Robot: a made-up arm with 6 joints.
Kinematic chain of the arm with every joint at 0, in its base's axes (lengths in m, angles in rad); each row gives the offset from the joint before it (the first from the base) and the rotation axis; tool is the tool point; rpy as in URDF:
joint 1: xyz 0 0 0.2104 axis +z
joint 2: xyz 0 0 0 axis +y
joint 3: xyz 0.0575 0 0.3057 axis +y
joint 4: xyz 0.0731 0 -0.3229 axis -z
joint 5: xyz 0 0 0 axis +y
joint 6: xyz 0.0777 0 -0.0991 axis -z
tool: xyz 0 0 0 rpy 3.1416 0 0
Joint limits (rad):
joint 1: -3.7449..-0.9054
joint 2: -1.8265..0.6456
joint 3: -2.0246..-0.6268
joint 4: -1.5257..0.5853
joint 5: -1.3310..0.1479
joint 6: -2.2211..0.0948
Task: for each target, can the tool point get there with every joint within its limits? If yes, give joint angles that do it. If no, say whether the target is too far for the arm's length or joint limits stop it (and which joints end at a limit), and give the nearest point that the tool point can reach.
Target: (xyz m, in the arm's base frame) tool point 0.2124 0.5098 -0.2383
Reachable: no: joint limits stop it (at a limit: joint 2, joint 3, joint 5) | nearest point 0.2420 0.5809 0.2719 | short by 0.516 m
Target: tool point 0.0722 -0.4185 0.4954
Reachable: yes | joints -1.3895 0.0404 -0.9756 0.0364 -1.1183 -0.5922
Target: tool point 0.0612 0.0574 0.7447
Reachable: yes | joints -2.5042 -1.0660 -1.0757 0.0775 -0.9826 -0.3018
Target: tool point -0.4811 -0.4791 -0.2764
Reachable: no: too far | nearest point -0.3369 -0.3355 0.0392 | short by 0.376 m
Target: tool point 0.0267 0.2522 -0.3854
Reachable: no: joint limits stop it (at a limit: joint 1, joint 2, joint 3, joint 4, joint 5) | nearest point -0.2660 0.2250 -0.0147 | short by 0.473 m
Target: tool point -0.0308 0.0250 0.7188
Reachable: yes | joints -1.5661 -1.2044 -0.8835 0.2758 -0.4440 -0.2786
